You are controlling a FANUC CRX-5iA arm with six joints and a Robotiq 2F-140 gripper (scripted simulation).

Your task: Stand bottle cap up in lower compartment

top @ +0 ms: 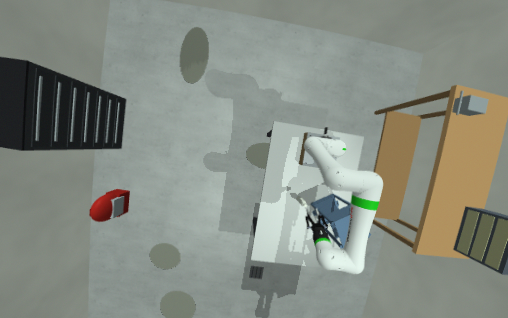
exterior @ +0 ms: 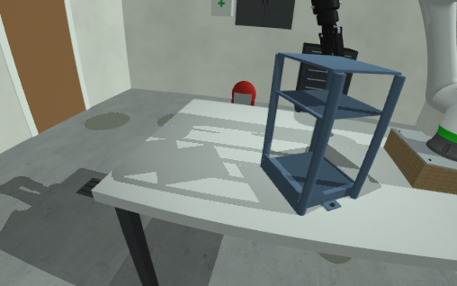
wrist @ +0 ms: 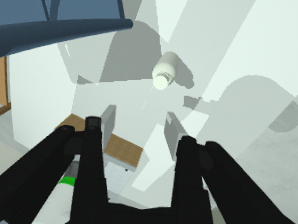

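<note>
Now: the white bottle 20 cm below my hand. From my hand the other things lie so: blue shelving unit (29 cm to the left, 13 cm below, 6 cm ahead).
</note>
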